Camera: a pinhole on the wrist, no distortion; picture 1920 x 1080 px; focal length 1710.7 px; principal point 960.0 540.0 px. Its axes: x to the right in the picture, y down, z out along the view. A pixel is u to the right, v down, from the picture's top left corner.
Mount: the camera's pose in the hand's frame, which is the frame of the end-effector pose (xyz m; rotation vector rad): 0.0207 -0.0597 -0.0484 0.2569 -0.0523 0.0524
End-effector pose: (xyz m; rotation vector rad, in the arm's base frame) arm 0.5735 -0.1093 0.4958 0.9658 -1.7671 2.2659
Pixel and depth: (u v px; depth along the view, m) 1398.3 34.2 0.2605
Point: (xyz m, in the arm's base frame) 0.6766 -0.2395 0.7262
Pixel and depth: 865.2 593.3 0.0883
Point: 0.6157 -0.1211 0.5731
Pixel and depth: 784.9 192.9 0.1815
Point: 0.6888 -0.1684 0.6265
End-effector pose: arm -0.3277 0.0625 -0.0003 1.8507 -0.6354 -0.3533
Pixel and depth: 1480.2 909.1 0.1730
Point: -0.3285 -0.0582 -0.1048
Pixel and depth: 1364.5 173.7 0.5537
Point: -0.3837 -0.2915 -0.4481
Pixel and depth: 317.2 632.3 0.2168
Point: -0.4414 0.0091 -0.1620
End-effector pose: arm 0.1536 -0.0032 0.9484 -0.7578 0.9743 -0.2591
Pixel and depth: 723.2 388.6 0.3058
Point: 0.3512 0.0047 1.1629
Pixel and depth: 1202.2 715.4 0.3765
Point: 0.4683 0.0365 1.1017
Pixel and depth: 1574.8 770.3 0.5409
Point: 0.6859 0.0477 1.0768
